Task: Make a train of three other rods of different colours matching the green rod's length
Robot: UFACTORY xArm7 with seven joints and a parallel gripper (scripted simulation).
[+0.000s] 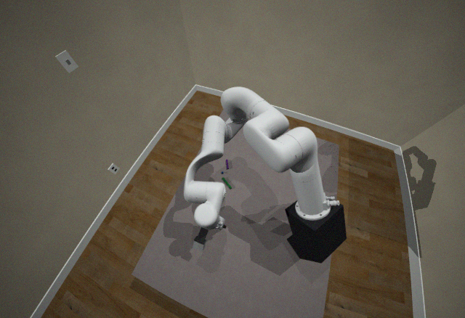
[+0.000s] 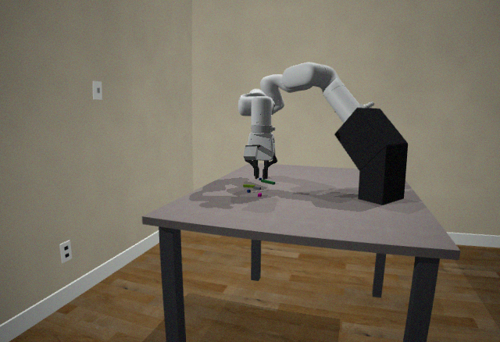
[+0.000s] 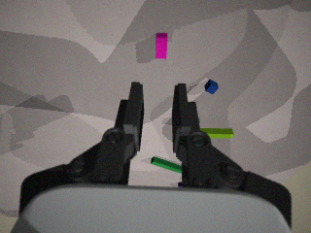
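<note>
My hand is 80 mm above the magenta rod and 10 mm to the right of it. Round my hand: grey rod: 100 mm to the right, 80 mm below, 20 mm ahead; green rod: 230 mm to the right, 80 mm below, 30 mm behind; lime rod: 140 mm to the right, 80 mm below, 50 mm ahead.
</note>
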